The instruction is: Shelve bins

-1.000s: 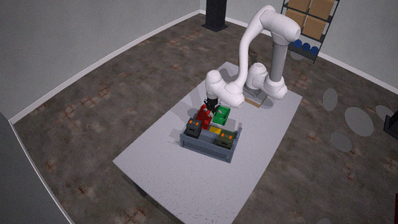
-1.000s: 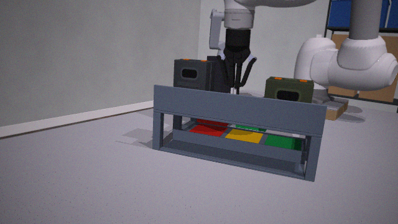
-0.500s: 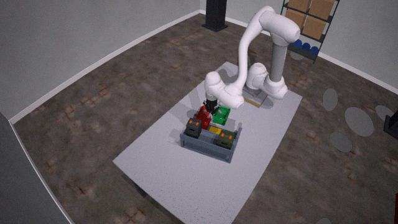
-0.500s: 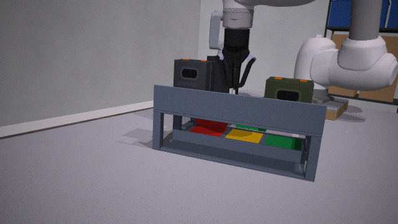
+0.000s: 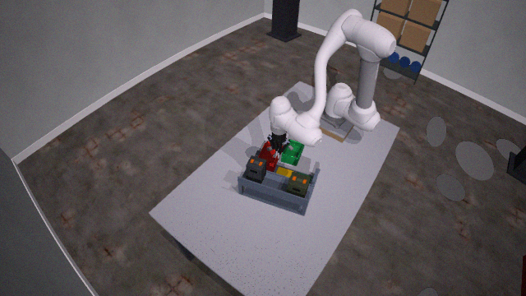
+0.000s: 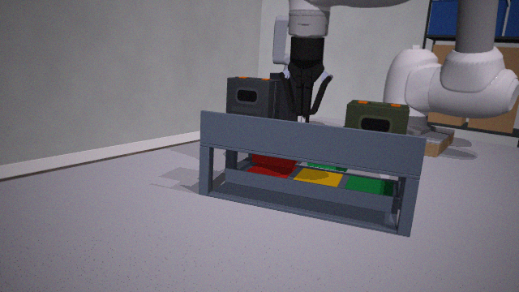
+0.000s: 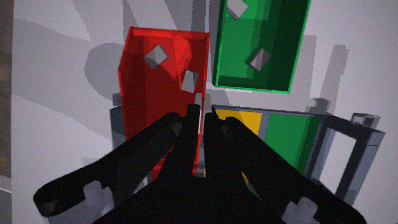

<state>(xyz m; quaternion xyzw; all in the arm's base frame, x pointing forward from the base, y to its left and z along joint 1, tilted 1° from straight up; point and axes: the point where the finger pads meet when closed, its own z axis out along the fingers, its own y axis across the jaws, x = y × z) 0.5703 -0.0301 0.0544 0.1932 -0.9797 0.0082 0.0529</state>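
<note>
Now: the red bin 10 mm ahead of my hand, 50 mm to the right of it and 40 mm below it. The rest, counted from my hand: olive box 120 mm ahead, 240 mm to the left, 50 mm above; then green bin 130 mm behind, 20 mm to the left, 60 mm below; then dark grey box 210 mm ahead, 30 mm to the left, 60 mm above.
</note>
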